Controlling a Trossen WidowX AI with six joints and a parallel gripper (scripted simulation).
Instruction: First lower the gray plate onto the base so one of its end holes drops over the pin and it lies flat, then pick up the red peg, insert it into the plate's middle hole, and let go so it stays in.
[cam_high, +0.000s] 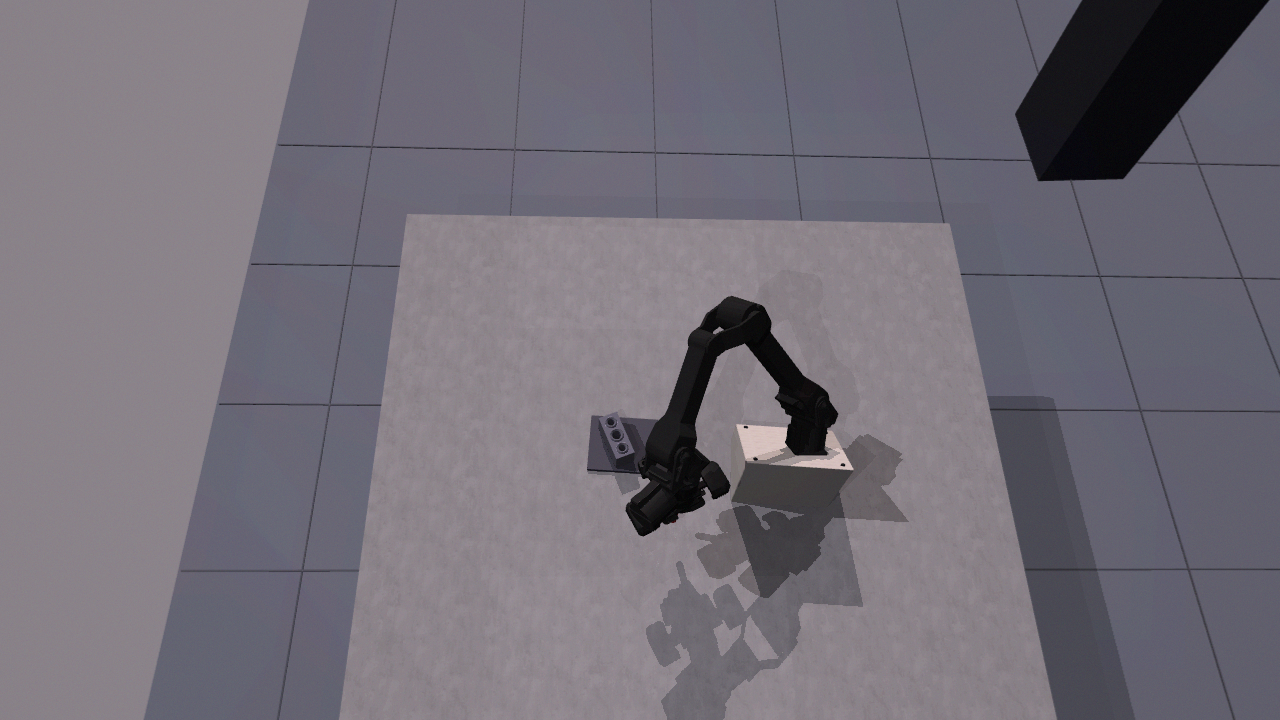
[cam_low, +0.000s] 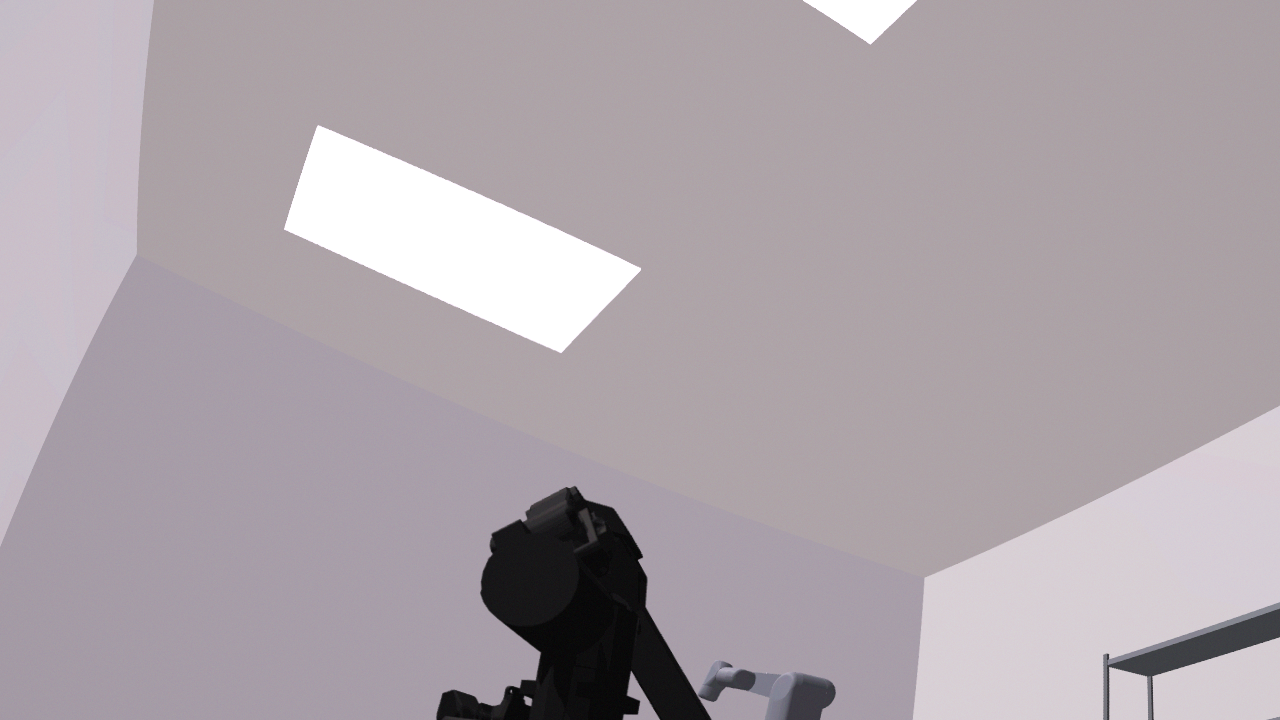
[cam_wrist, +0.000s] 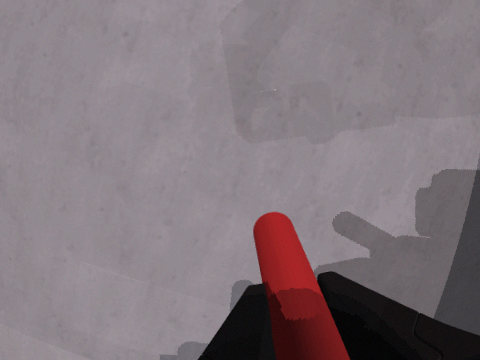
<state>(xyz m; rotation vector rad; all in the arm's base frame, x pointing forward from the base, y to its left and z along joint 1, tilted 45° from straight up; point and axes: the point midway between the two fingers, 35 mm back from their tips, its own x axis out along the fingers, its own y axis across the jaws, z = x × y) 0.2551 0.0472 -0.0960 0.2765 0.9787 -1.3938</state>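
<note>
Right now the gray plate is 19 cm to the right of my gripper tip, 10 cm ahead of it and 7 cm below it. Also, from my gripper tip: red peg (right at my gripper tip).
</note>
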